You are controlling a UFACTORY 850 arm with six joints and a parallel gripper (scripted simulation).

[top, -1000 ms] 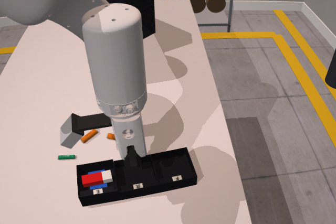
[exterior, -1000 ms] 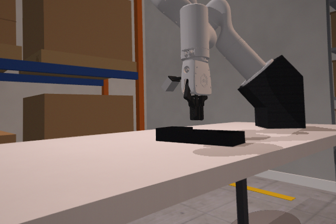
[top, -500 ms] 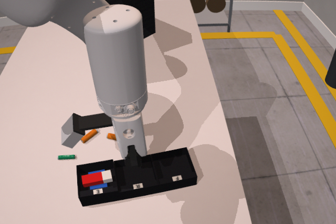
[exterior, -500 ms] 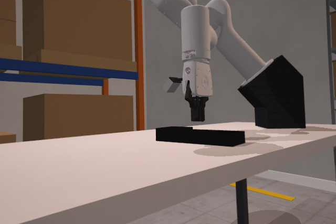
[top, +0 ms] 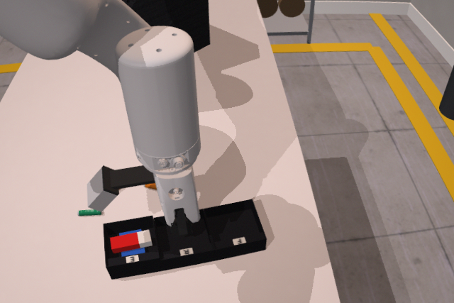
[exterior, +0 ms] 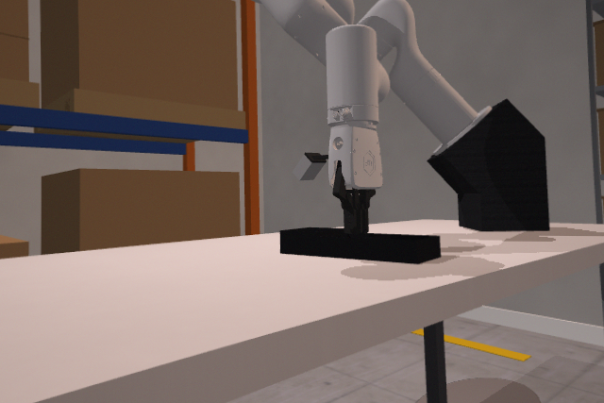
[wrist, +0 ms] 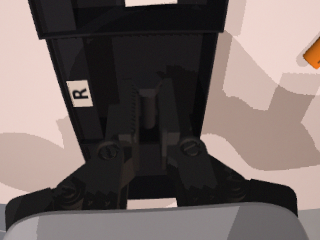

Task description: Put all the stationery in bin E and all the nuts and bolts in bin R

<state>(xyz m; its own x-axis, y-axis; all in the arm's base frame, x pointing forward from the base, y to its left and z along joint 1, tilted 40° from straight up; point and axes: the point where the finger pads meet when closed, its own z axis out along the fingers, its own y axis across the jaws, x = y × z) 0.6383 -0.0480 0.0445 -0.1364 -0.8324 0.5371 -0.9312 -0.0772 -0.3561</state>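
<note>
My hand is 20 mm above the black bolt and 10 mm to the left of it. Round my hand: blue block 80 mm to the right, 40 mm below, 10 mm behind; black three-compartment tray 40 mm below, 10 mm ahead; eraser 80 mm to the right, 30 mm below, 10 mm behind.
</note>
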